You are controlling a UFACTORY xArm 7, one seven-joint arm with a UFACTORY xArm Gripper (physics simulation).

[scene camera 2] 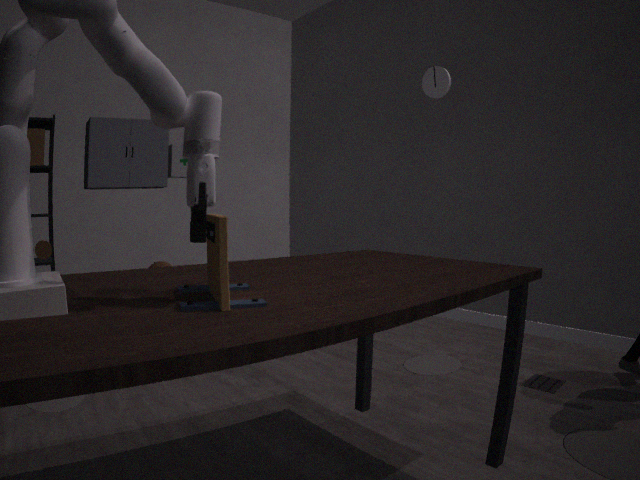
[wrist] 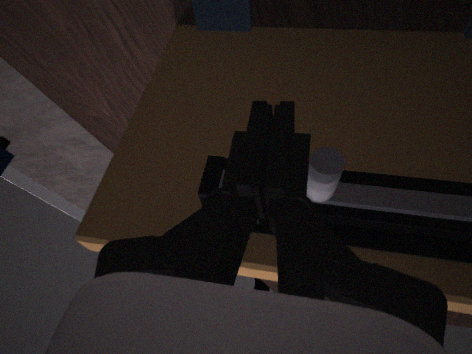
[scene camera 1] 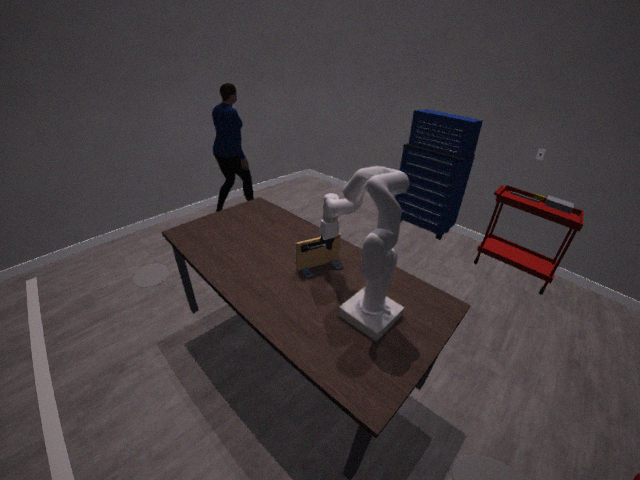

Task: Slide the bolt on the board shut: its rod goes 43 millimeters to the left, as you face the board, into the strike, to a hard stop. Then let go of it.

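Frame: origin at the arm's base, x ahead, y left, z up, level; metres.
Seen in the pictures: gripper, between the fingertips: (scene camera 2: 198,242) (wrist: 275,123) (scene camera 1: 328,248); arm's base, origin of its link: (scene camera 2: 14,282) (scene camera 1: 372,306).
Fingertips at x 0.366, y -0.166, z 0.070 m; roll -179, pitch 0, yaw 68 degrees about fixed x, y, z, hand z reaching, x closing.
Observation:
Offsets run from my fingertips to a thing's middle. "spot": to the spot under its first point. Level surfaces: height alone.
The yellow board {dz -0.035, dx +0.054, dy +0.017 m} (scene camera 1: 316,259) (scene camera 2: 218,268) (wrist: 200,85) stands upright on the table. The dark bolt housing {dz +0.018, dx +0.039, dy +0.046 m} (scene camera 1: 311,248) (wrist: 400,245) runs along its upper part. The bolt's grey rod {dz +0.018, dx +0.041, dy +0.028 m} (wrist: 400,197) lies between dark rails, and its pale round knob {dz +0.018, dx +0.017, dy +0.016 m} (wrist: 326,172) sticks out. My gripper (scene camera 1: 329,246) (scene camera 2: 197,240) (wrist: 275,124) is shut and empty, pointing down in front of the board. In the wrist view its fingers are immediately left of the knob, at its side; contact is unclear. They hide part of a dark block {spot: dz +0.019, dx +0.004, dy -0.031 m} (wrist: 212,175). The strike cannot be made out.
Blue feet (scene camera 1: 307,272) (scene camera 2: 222,304) (wrist: 222,15) carry the board on the brown table {dz -0.123 m} (scene camera 1: 248,248) (scene camera 2: 387,284). The arm's white base (scene camera 1: 369,320) (scene camera 2: 33,299) stands on the same table. A person (scene camera 1: 227,134), a blue tool cabinet (scene camera 1: 439,170) and a red cart (scene camera 1: 516,259) are beyond the table.

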